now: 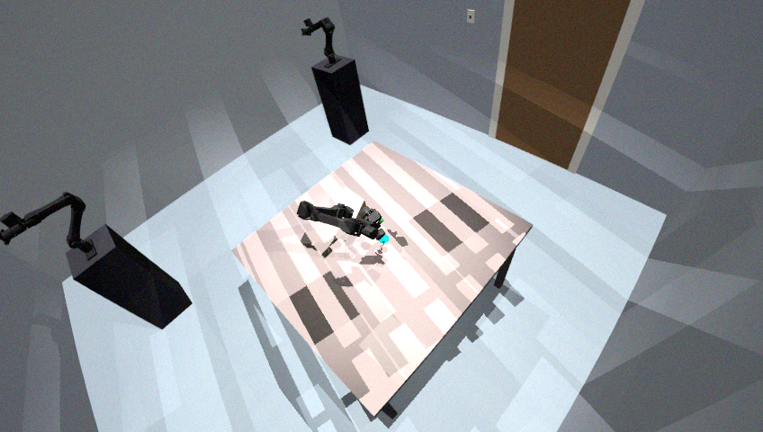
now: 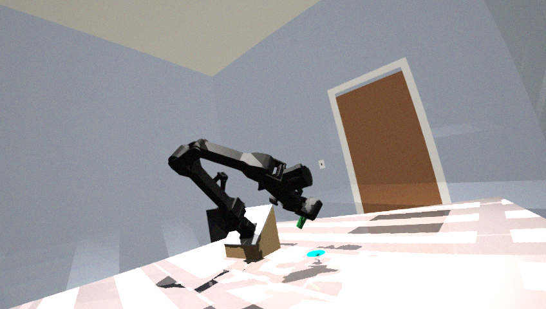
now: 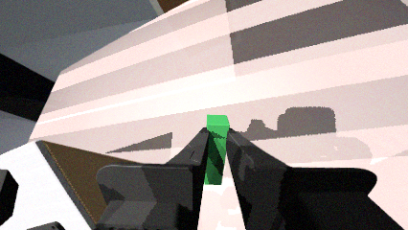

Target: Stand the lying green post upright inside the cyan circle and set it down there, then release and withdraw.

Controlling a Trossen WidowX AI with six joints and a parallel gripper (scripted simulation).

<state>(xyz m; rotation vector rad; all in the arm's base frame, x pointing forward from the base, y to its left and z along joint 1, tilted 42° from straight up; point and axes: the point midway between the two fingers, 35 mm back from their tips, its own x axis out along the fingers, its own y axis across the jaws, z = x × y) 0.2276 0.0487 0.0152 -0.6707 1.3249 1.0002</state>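
The cyan circle lies 13 cm below my gripper tip, 3 cm to the right of it and 2 cm ahead of it. Round my gripper tip: green post 2 cm below, 1 cm to the right, 1 cm behind.
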